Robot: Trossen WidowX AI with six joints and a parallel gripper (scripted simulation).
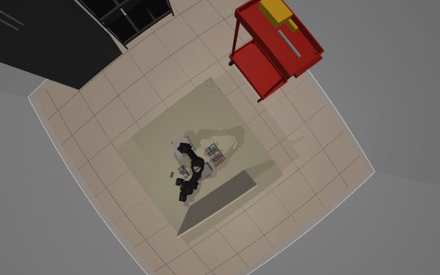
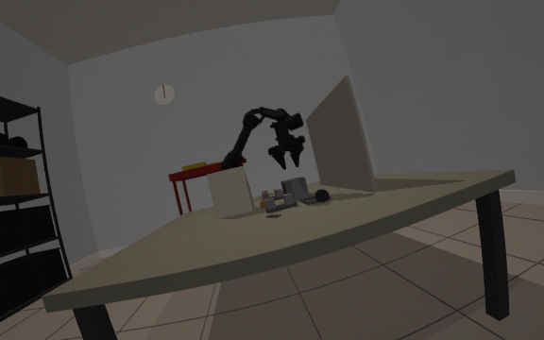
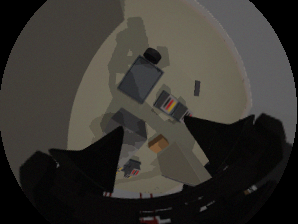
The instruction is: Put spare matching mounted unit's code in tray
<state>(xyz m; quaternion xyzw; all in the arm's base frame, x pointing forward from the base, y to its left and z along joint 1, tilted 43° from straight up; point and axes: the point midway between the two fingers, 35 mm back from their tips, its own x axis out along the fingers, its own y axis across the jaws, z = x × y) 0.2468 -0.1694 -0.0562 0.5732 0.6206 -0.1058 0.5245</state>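
Now: the grey spare unit 130 mm behind my gripper tip, 20 mm to the right of it and 110 mm below it. Round my gripper tip: white stick: 80 mm ahead, 540 mm to the left, 150 mm below; then upright panel: 280 mm ahead, 90 mm to the left, 70 mm above.
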